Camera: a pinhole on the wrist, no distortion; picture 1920 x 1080 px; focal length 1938.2 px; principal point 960.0 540.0 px. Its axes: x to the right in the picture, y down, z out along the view. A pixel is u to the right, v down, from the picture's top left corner.
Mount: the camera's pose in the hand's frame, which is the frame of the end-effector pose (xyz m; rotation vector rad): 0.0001 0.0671 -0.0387 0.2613 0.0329 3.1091
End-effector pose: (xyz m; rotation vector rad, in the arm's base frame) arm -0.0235 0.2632 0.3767 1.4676 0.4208 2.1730
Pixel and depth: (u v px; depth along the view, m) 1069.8 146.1 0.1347
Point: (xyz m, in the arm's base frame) 0.0383 0.1891 0.4734
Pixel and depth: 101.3 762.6 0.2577
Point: 0.1023 0.3120 0.5917
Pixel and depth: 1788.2 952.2 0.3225
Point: 0.2817 0.2069 0.4305
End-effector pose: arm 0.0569 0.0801 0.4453 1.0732 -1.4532 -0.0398
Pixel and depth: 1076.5 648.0 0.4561
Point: -0.2943 -0.1520 0.4162
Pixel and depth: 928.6 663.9 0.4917
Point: -0.3060 -0.1967 0.4368
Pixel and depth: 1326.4 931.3 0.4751
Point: -0.2919 -0.1714 0.3221
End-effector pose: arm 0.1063 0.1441 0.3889 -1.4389 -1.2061 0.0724
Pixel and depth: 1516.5 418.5 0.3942
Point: -0.0923 0.3942 0.1744
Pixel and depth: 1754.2 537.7 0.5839
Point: -0.2813 0.4725 0.0715
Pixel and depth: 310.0 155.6 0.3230
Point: 0.0933 0.4669 0.3007
